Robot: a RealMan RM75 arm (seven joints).
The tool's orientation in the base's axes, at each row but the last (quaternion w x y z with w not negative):
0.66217 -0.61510 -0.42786 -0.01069
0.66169 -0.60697 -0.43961 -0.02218
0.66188 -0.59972 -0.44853 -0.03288
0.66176 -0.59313 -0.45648 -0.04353
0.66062 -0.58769 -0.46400 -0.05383
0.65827 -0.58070 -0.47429 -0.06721
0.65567 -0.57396 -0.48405 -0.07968
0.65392 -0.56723 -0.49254 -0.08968
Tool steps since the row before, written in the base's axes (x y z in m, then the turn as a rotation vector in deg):
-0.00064 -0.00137 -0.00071 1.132 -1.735 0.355
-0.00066 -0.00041 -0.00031 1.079 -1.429 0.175
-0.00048 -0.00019 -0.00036 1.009 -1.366 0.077
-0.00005 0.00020 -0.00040 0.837 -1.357 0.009
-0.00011 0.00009 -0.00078 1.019 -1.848 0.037
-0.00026 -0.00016 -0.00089 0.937 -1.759 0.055
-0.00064 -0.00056 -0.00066 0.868 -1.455 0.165
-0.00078 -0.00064 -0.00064 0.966 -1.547 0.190
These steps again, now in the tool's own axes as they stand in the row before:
-0.00152 -0.00011 -0.00069 0.034 -0.096 -2.099
-0.00080 -0.00024 0.00007 0.047 0.096 -1.796
-0.00061 -0.00006 0.00015 -0.026 0.147 -1.693
-0.00019 0.00033 0.00024 -0.166 0.098 -1.583
-0.00055 0.00053 0.00023 -0.277 0.041 -2.092
-0.00084 0.00041 0.00012 -0.268 0.004 -1.976
-0.00106 -0.00016 -0.00003 -0.086 -0.016 -1.700
-0.00115 -0.00033 -0.00003 -0.059 0.002 -1.833

